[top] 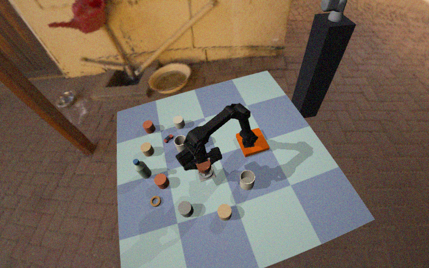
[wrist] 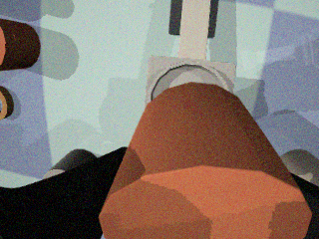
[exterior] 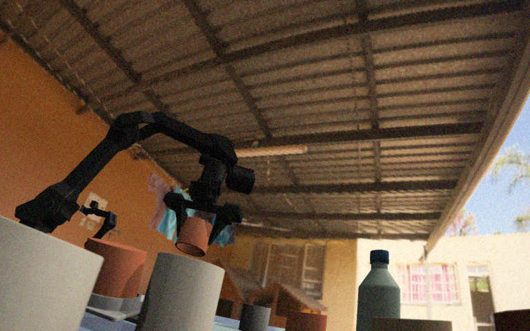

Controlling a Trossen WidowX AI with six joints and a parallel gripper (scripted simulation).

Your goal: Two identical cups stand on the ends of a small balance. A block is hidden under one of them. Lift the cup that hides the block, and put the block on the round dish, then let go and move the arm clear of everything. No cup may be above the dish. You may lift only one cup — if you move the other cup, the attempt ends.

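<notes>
The pale grey block is 1 cm to the right of my gripper tip and 8 cm below it. From my gripper tip the other things lie so: grey balance 3 cm ahead, 13 cm to the right, 13 cm below; pale round dish 2 cm behind, 38 cm to the right, 17 cm below; bottle 37 cm ahead, 10 cm to the right, 6 cm below.
</notes>
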